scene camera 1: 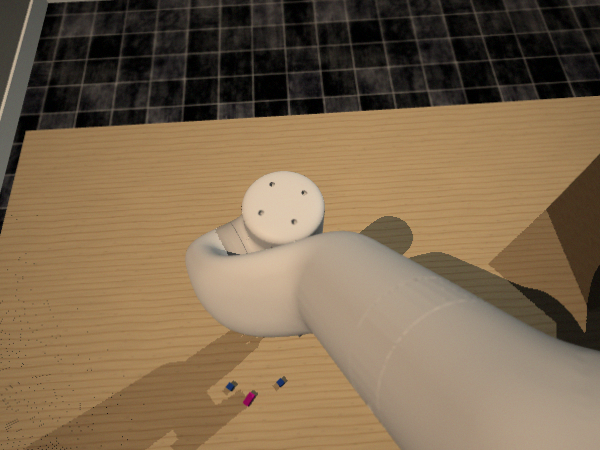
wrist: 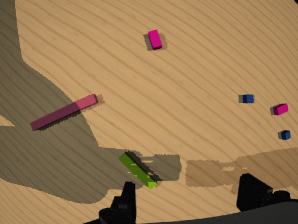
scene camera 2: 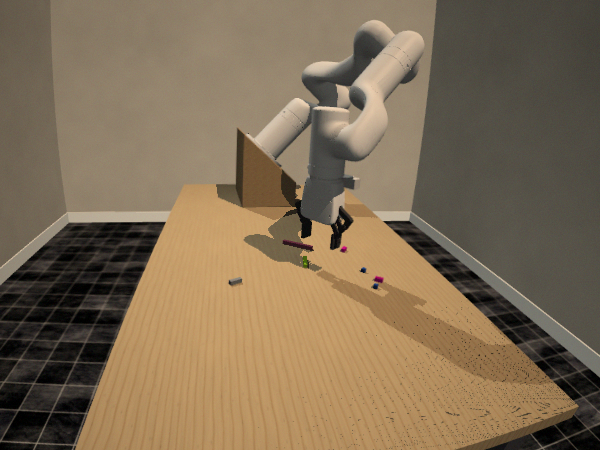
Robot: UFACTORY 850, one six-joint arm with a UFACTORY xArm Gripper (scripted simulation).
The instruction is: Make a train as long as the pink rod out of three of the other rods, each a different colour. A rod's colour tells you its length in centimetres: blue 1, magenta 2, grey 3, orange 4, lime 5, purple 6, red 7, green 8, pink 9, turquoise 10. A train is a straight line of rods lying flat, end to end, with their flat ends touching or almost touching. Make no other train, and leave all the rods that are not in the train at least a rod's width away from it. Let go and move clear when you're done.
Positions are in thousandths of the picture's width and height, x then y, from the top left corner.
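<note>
Gripper (scene camera 2: 534, 539), (wrist: 636, 877), visible. Pink rod (wrist: 304, 449), likewise.
</note>
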